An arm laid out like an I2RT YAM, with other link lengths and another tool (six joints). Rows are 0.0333 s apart.
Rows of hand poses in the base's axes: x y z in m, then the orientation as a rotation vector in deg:
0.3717 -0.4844 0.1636 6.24 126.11 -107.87
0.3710 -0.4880 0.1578 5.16 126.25 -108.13
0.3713 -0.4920 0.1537 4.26 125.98 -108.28
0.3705 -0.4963 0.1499 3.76 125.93 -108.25
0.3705 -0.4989 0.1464 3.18 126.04 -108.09
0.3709 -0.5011 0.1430 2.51 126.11 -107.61
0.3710 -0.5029 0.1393 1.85 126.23 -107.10
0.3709 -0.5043 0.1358 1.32 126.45 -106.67
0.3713 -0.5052 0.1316 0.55 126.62 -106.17
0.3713 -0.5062 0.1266 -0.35 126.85 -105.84
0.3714 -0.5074 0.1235 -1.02 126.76 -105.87
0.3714 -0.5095 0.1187 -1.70 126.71 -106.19
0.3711 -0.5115 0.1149 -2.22 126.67 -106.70
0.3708 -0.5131 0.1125 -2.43 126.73 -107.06
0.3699 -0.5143 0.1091 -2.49 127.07 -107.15
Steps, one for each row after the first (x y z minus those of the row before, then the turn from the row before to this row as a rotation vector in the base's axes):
-0.0007 -0.0036 -0.0058 -0.15 0.66 0.40
0.0003 -0.0040 -0.0041 -0.27 0.29 0.53
-0.0008 -0.0043 -0.0038 -0.05 0.17 0.30
0.0000 -0.0026 -0.0035 0.08 0.24 0.33
0.0004 -0.0022 -0.0034 0.22 0.11 0.55
0.0001 -0.0018 -0.0037 0.26 0.12 0.53
-0.0001 -0.0014 -0.0035 0.27 0.17 0.38
0.0004 -0.0009 -0.0042 0.27 0.21 0.56
0.0000 -0.0010 -0.0050 0.19 0.39 0.52
0.0001 -0.0012 -0.0031 -0.11 0.25 0.38
0.0000 -0.0021 -0.0048 -0.25 0.41 0.23
-0.0003 -0.0020 -0.0038 -0.33 0.43 0.05
-0.0003 -0.0016 -0.0024 -0.18 0.29 -0.09
-0.0009 -0.0012 -0.0034 0.09 0.28 -0.17

